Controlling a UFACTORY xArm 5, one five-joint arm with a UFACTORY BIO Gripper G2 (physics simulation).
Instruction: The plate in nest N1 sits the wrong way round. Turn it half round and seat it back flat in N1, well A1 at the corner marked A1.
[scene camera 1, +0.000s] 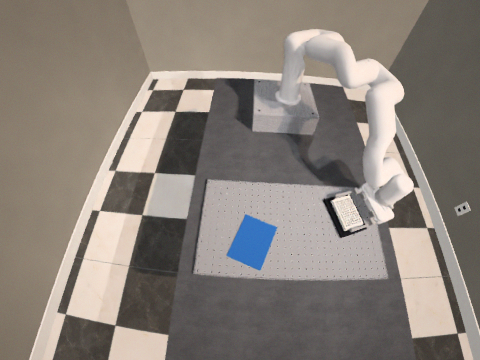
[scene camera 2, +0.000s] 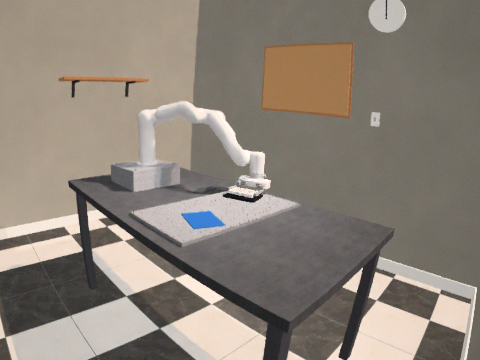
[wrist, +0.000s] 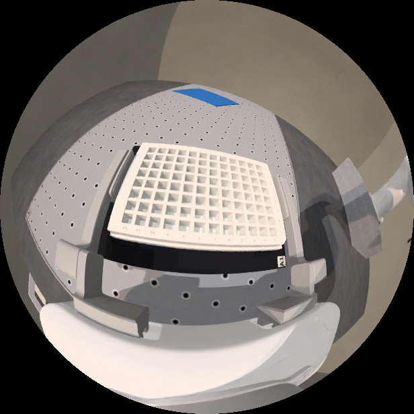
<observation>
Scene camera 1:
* gripper: 342, 213
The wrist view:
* gripper: 207, 164
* white well plate: 172, 195
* black nest: 170, 259
</observation>
